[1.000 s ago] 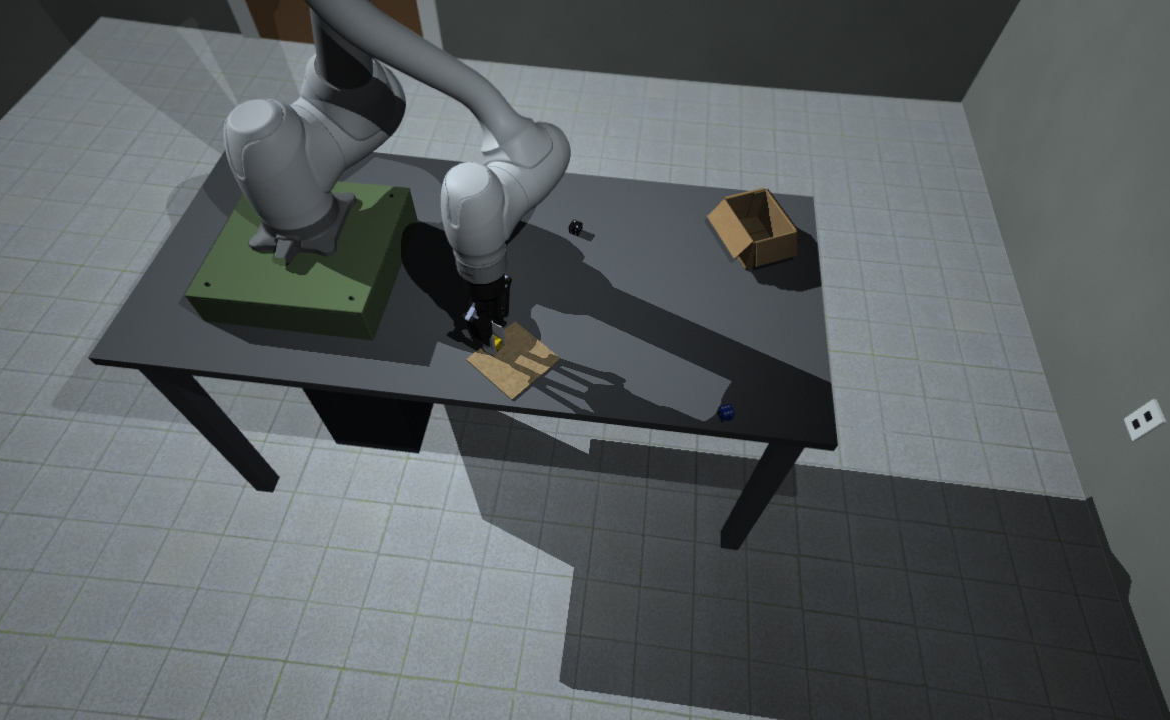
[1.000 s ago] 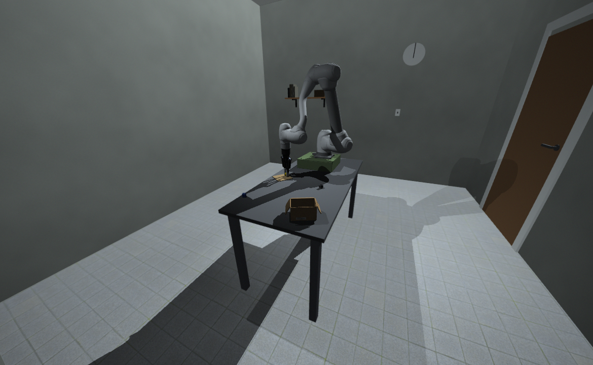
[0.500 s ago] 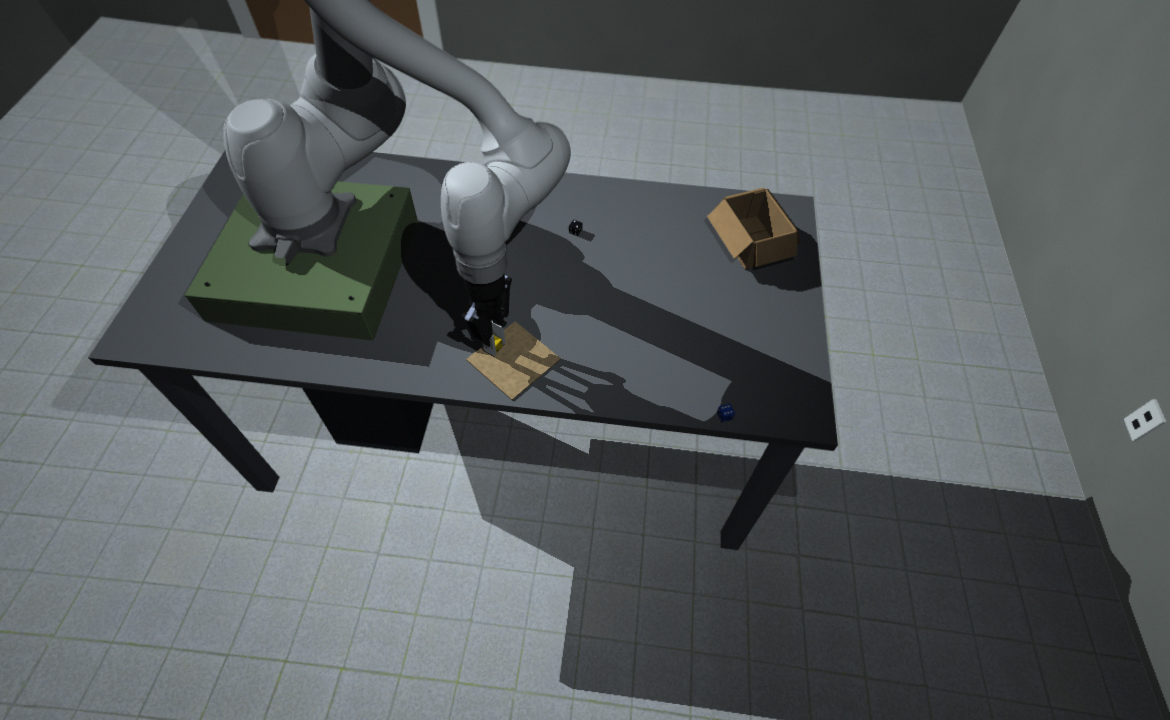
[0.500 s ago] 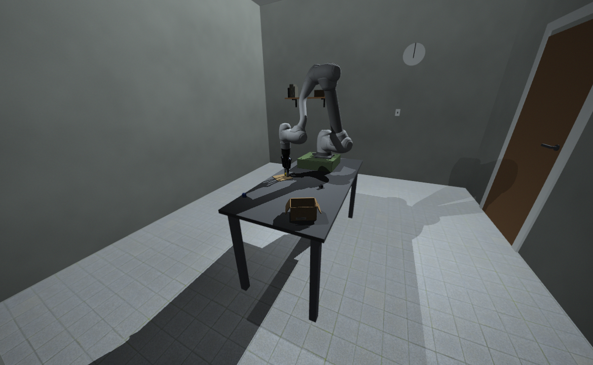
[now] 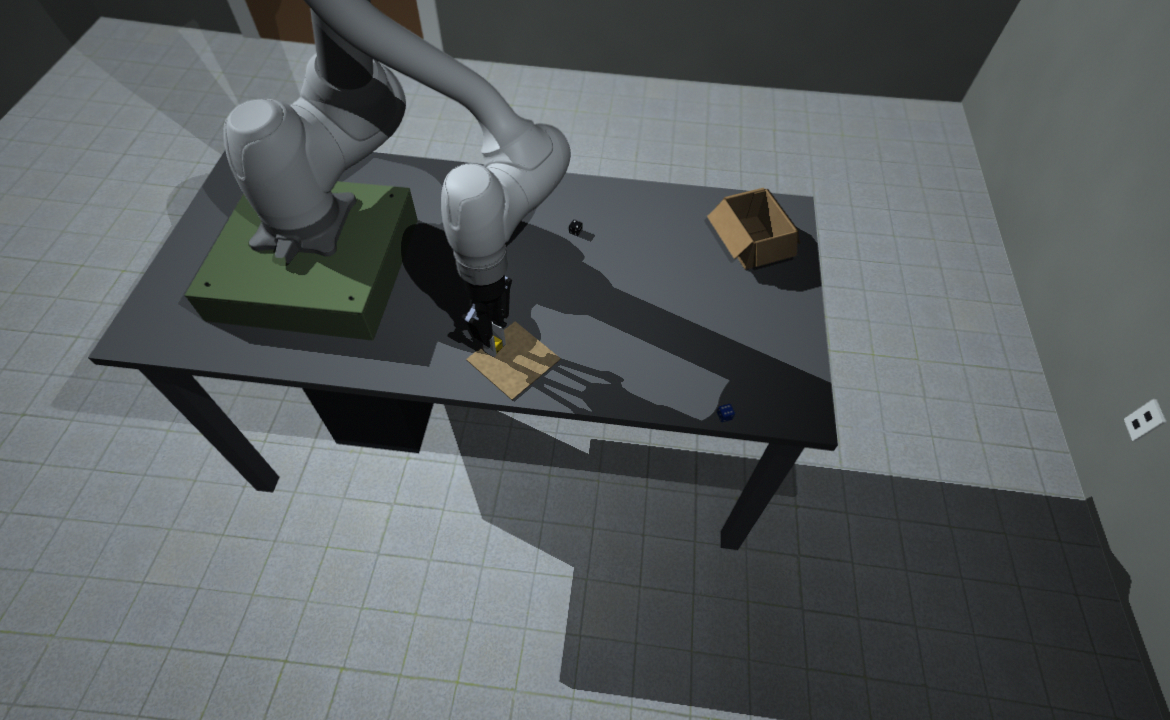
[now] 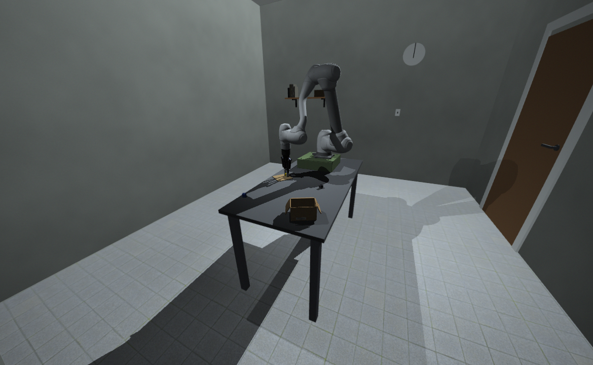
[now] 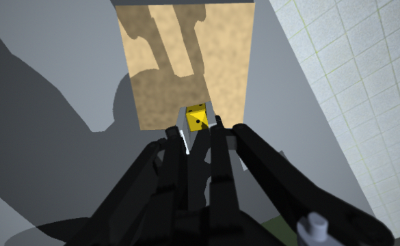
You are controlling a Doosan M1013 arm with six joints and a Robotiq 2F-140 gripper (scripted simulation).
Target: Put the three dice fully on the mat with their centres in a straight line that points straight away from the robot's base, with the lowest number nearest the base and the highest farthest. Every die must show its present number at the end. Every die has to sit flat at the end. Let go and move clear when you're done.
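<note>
My hand is 20 mm above the yellow die. From my hand the other things lie so: tan mat 40 mm ahead, 20 mm to the right, 40 mm below; then black die 130 mm ahead, 370 mm to the left, 30 mm below; then blue die 480 mm ahead, 110 mm to the right, 30 mm below.
</note>
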